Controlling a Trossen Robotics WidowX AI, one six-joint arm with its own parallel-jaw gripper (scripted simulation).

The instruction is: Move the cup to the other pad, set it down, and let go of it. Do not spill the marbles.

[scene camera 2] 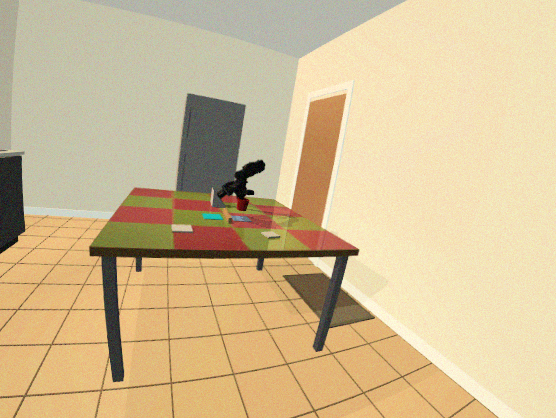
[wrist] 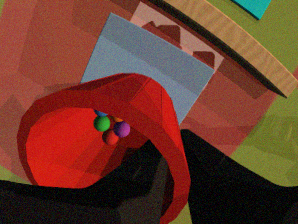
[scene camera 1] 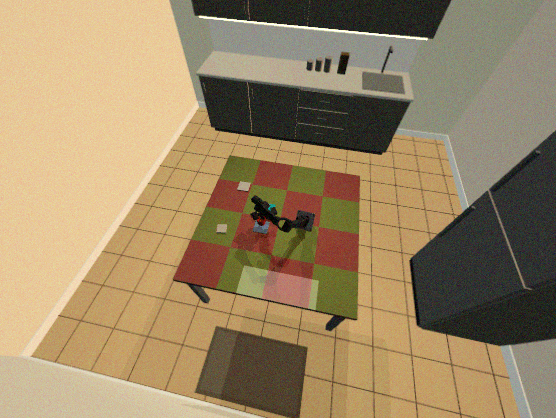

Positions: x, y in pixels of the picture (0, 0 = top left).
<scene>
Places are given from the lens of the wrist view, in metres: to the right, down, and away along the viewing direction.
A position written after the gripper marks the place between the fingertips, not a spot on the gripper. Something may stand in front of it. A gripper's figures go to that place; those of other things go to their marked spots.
gripper [wrist: 173, 137]: 0.01, 0.01, 0.09
red cup [wrist: 58, 146]: -0.05, 0.02, 0.09
grey-blue pad [wrist: 123, 47]: -0.03, -0.06, 0.17
The marked spots on the red cup and the grey-blue pad are 0.12 m apart.
</scene>
